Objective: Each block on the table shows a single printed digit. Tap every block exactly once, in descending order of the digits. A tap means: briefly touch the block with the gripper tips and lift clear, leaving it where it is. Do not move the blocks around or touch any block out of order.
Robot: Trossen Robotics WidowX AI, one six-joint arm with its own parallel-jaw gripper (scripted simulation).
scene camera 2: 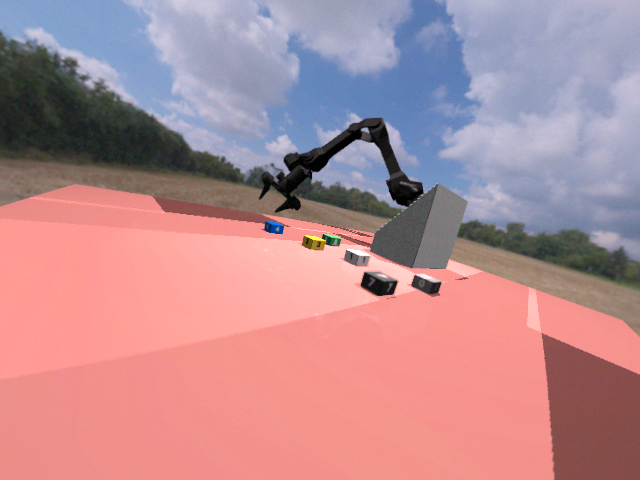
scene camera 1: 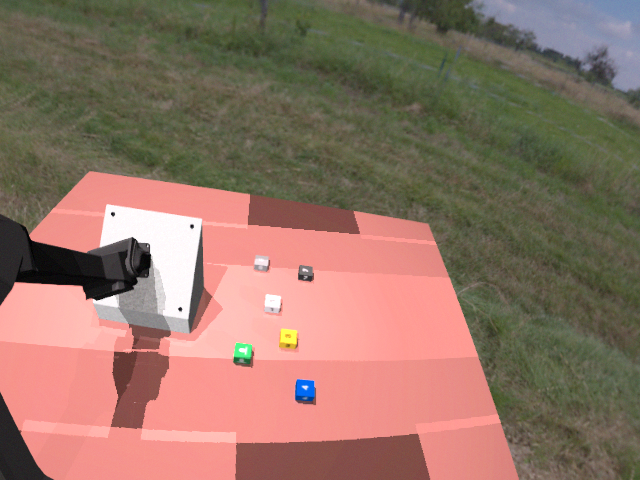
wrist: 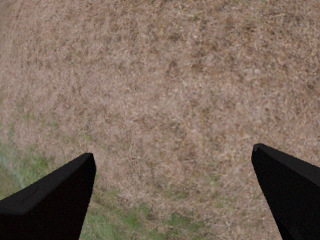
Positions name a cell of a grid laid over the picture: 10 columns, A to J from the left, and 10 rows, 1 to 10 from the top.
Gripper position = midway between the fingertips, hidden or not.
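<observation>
There's nothing in my gripper (scene camera 2: E5): it's open and holds nothing. You'd see my gripper in the wrist view (wrist: F7) too.
</observation>
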